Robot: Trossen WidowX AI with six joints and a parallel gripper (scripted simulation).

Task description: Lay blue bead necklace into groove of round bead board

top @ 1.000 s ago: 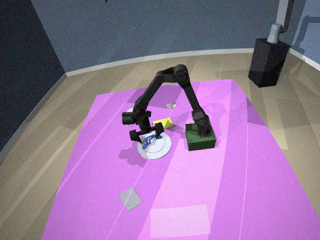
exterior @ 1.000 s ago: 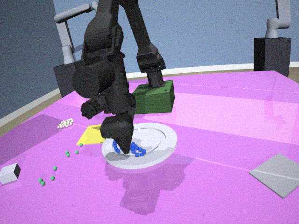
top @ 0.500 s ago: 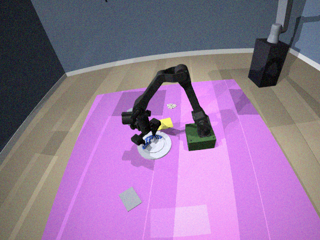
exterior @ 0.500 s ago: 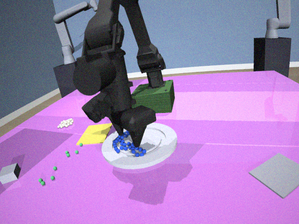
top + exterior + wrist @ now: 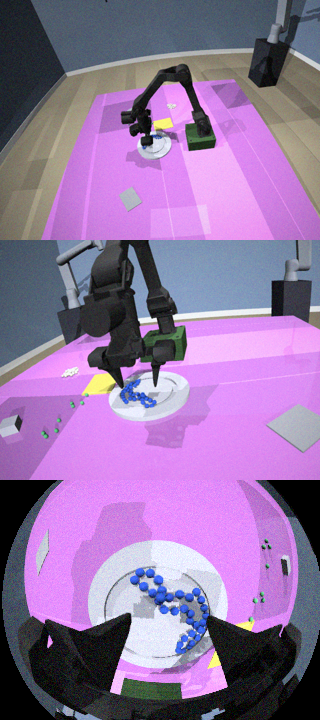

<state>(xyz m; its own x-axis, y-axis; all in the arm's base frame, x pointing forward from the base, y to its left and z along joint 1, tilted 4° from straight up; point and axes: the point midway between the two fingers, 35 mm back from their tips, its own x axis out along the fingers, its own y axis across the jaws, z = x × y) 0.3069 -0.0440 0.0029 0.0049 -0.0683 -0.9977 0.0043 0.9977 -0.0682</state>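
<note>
My gripper tip is 30 mm above the round white bead board, 20 mm past it and 10 mm to the right of it. Also, from my gripper tip: yellow sheet: 140 mm to the right, 90 mm behind, 40 mm below; then grey tile: 320 mm to the left, 120 mm ahead, 40 mm below; then cube: 310 mm to the right, 120 mm ahead, 20 mm below.
</note>
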